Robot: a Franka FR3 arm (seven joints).
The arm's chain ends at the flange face. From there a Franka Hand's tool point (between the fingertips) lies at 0.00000 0.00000 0.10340 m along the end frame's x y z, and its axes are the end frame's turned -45 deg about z.
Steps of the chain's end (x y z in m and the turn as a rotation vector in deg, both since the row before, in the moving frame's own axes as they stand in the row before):
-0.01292 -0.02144 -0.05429 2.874 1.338 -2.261
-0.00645 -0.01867 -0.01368 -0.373 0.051 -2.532
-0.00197 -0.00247 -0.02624 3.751 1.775 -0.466
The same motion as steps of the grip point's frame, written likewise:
0.01136 -0.02636 -0.05445 1.086 2.978 -2.261
0.00824 -0.01721 -0.01368 -0.300 -0.228 -2.532
0.00739 -0.00569 -0.02651 1.397 3.907 -0.466

